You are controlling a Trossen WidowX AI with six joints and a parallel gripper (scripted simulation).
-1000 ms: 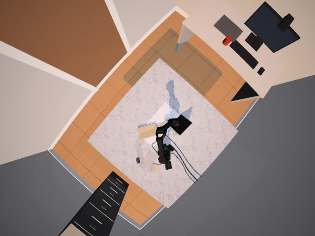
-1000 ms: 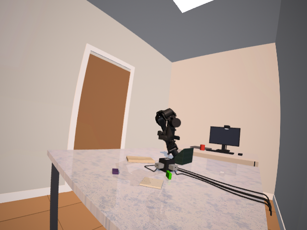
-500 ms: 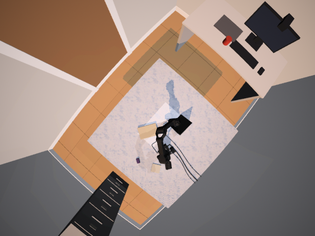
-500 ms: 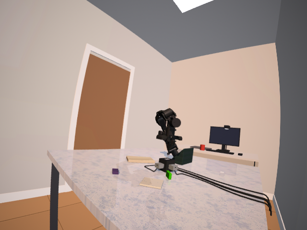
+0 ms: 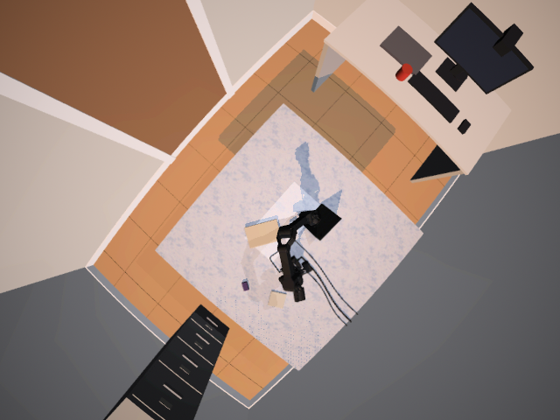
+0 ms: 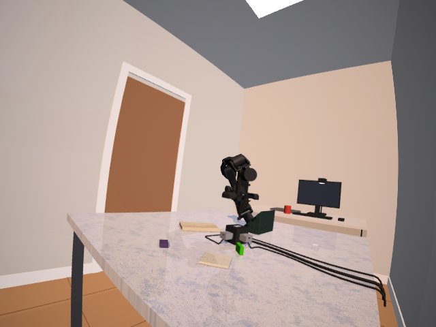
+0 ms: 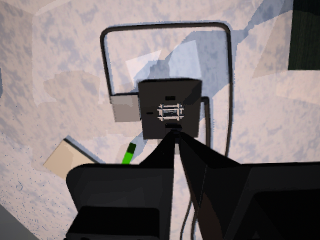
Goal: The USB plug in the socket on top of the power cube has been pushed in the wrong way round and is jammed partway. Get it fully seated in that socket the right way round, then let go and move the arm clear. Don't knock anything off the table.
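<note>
Now: gripper tip 2 cm above the dark USB plug. From my gripper tip the other things lie so: metal-rimmed socket 6 cm below; then purple block 31 cm ahead, 14 cm to the right, 13 cm below; then green block 11 cm ahead, 9 cm to the left, 12 cm below.
</note>
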